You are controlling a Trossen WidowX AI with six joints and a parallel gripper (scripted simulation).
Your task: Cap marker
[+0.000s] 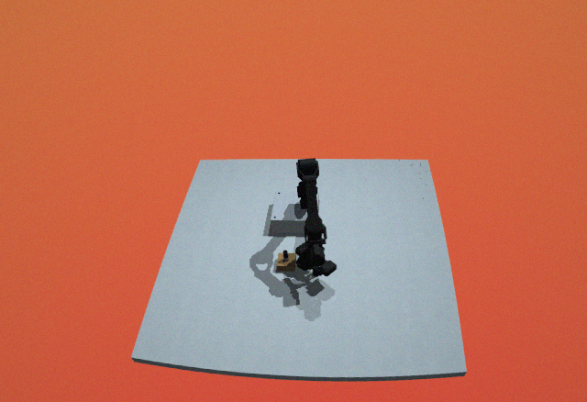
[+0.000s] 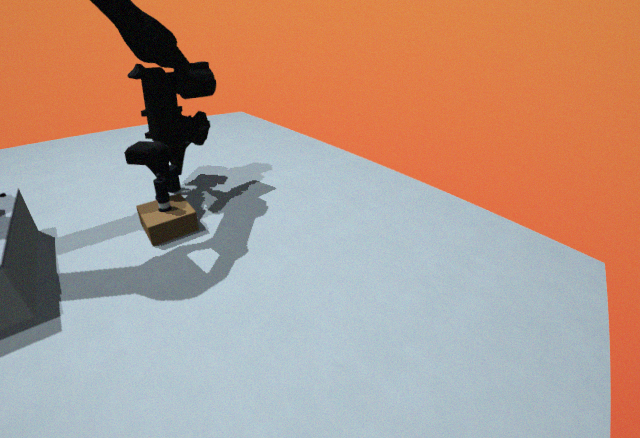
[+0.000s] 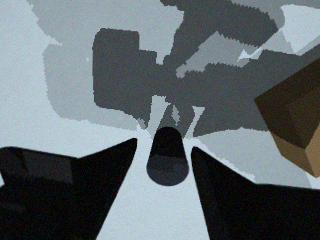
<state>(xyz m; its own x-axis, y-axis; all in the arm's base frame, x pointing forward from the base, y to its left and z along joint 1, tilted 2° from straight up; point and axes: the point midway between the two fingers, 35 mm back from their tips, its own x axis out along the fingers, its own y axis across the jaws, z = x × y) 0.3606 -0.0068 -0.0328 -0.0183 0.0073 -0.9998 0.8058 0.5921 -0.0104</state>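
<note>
Right now the tan holder block is 12 cm to the right of my gripper tip and 8 cm behind it. Also, from my gripper tip: dark marker cap: 1 cm above.
</note>
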